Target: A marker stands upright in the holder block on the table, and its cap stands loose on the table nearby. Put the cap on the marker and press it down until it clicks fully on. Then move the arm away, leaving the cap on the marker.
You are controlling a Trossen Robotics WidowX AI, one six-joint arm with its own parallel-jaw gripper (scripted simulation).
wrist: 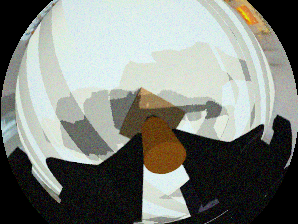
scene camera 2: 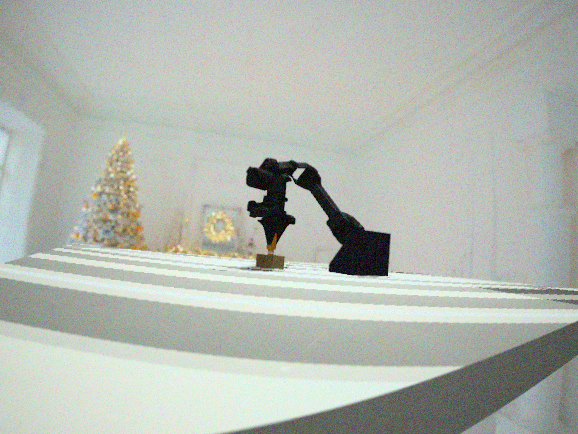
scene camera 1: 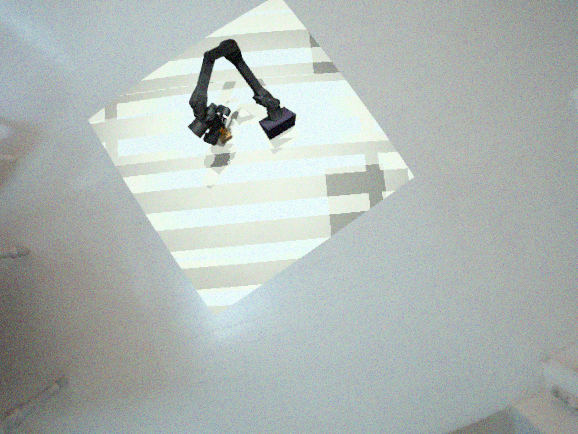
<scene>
My gripper [scene camera 2: 271, 245] holds an orange cap [wrist: 163, 153].
My gripper shows as well in the wrist view [wrist: 156, 135].
</scene>
